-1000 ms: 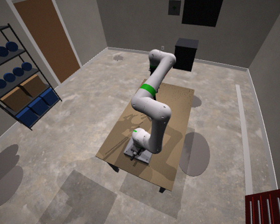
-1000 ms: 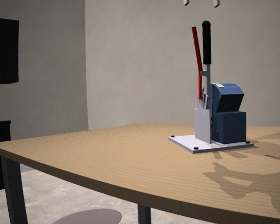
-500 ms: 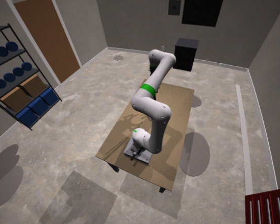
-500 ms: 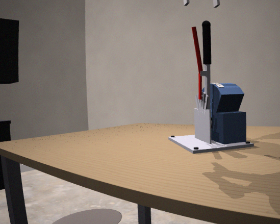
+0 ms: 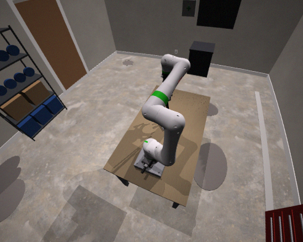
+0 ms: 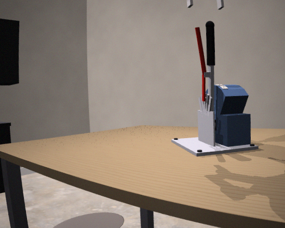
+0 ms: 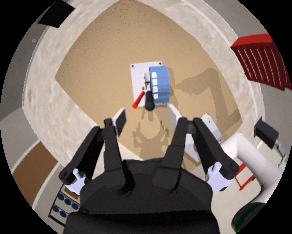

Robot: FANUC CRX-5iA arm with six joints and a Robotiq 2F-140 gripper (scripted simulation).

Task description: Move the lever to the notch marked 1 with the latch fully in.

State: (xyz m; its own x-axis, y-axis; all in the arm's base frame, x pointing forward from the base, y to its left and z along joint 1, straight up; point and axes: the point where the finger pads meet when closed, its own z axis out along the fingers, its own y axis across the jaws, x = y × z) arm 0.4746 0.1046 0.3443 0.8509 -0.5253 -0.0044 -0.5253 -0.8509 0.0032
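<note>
Right now my hand is 21 cm above the red bar and 2 cm short of it.
</note>
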